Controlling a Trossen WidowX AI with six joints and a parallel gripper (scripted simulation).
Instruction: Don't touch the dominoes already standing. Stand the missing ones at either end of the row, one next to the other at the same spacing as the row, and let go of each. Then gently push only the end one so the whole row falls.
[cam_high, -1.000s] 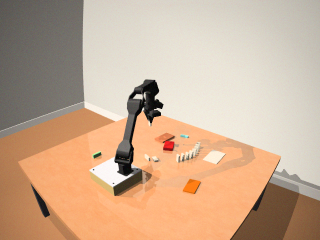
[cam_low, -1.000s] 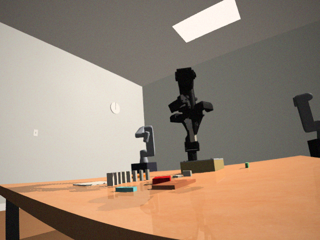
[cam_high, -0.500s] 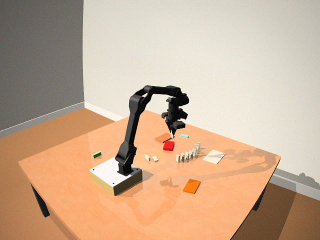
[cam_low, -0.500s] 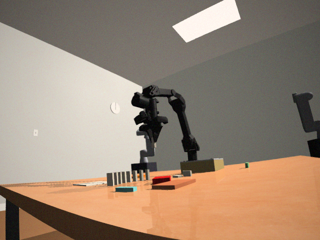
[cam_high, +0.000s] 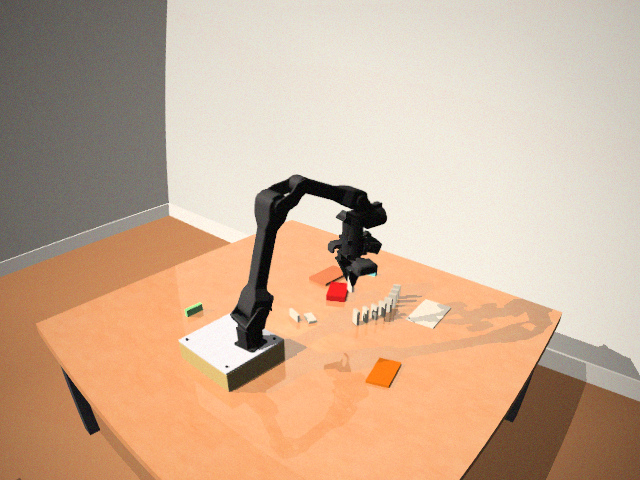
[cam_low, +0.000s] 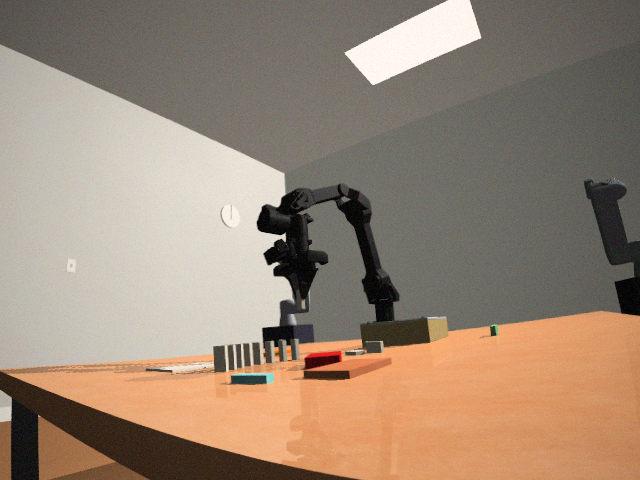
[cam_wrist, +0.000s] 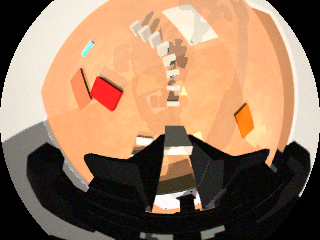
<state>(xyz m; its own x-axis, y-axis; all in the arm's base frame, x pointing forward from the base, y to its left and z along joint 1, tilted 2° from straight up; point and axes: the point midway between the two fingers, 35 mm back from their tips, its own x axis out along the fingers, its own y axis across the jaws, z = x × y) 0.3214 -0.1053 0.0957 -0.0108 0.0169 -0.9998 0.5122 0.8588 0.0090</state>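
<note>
My gripper tip is now 14 cm short of the red block, 13 cm to the right of it and 13 cm above it. Round my gripper tip: brown slab: 23 cm ahead, 22 cm to the left, 14 cm below; then white sheet: 19 cm to the right, 19 cm ahead, 14 cm below; then orange slab: 21 cm to the right, 16 cm behind, 14 cm below.
</note>
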